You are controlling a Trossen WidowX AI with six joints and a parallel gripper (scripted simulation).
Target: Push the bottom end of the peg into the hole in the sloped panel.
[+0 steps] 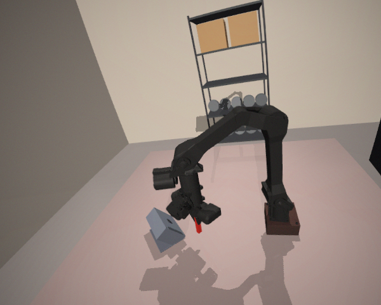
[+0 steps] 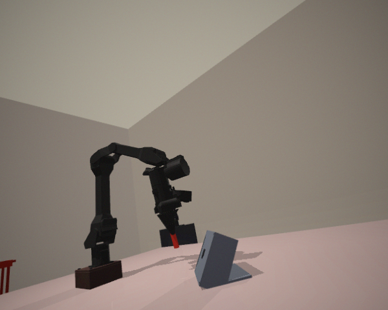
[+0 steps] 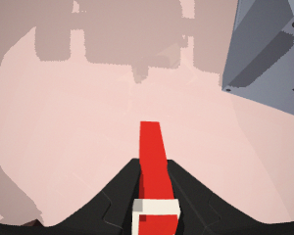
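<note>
The sloped grey panel is 15 cm ahead of my gripper tip, 1 cm to the right of it and 7 cm below it. The rest, counted from my gripper tip: red peg (2 cm above).
</note>
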